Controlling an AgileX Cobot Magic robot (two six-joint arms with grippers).
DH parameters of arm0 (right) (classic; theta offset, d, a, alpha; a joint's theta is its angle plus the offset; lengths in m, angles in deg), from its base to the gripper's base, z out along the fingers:
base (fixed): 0 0 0 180
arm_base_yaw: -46.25 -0.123 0 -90
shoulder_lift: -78.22 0 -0.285 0
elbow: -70.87 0 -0.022 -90
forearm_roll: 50.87 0.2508 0 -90
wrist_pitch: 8.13 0 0.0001 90
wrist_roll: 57.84 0.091 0 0
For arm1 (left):
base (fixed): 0 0 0 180
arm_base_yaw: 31.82 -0.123 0 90
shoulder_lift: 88.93 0 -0.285 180
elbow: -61.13 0 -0.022 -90
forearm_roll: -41.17 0.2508 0 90
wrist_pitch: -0.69 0 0.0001 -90
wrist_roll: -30.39 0.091 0 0
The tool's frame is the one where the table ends.
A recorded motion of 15 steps. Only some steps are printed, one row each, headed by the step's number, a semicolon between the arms.
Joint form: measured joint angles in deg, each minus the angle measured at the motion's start. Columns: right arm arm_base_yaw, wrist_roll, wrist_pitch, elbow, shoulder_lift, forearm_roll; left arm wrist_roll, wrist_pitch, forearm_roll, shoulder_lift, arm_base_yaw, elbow.
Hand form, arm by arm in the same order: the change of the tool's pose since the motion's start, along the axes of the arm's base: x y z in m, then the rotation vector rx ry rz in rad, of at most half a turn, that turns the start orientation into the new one. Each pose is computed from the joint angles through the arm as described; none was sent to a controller.
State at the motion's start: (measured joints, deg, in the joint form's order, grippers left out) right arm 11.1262 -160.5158 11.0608 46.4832 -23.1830 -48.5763; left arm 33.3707 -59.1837 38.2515 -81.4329 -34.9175 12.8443
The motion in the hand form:
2: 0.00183 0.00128 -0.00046 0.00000 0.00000 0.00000; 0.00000 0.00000 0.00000 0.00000 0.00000 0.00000
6: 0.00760 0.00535 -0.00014 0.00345 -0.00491 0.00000; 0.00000 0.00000 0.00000 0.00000 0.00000 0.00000
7: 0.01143 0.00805 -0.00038 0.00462 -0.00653 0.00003; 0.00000 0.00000 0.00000 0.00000 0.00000 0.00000
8: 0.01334 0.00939 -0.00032 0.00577 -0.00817 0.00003; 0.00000 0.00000 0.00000 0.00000 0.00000 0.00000
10: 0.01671 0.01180 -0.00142 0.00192 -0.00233 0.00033; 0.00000 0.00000 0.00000 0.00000 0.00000 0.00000
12: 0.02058 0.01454 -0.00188 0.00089 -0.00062 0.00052; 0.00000 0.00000 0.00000 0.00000 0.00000 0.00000
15: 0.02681 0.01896 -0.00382 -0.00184 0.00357 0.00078; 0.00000 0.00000 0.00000 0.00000 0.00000 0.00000
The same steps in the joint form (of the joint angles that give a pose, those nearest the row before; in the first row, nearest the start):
2: 0.00 0.00 0.00 0.46 -0.46 0.00; 0.00 0.00 0.00 0.00 0.00 0.00
6: 0.00 0.00 0.00 2.01 -1.66 0.00; 0.00 0.00 0.00 0.00 0.00 0.00
7: 0.00 0.00 0.06 3.04 -2.52 0.00; 0.00 0.00 0.00 0.00 0.00 0.00
8: 0.00 0.00 0.06 3.55 -2.92 0.00; 0.00 0.00 0.00 0.00 0.00 0.00
10: 0.00 0.00 0.57 4.58 -3.84 0.00; 0.00 0.00 0.00 0.00 0.00 0.00
12: 0.00 0.00 0.92 5.73 -4.75 0.00; 0.00 0.00 0.00 0.00 0.00 0.00
15: 0.00 0.00 1.37 7.51 -6.36 0.00; 0.00 0.00 0.00 0.00 0.00 0.00

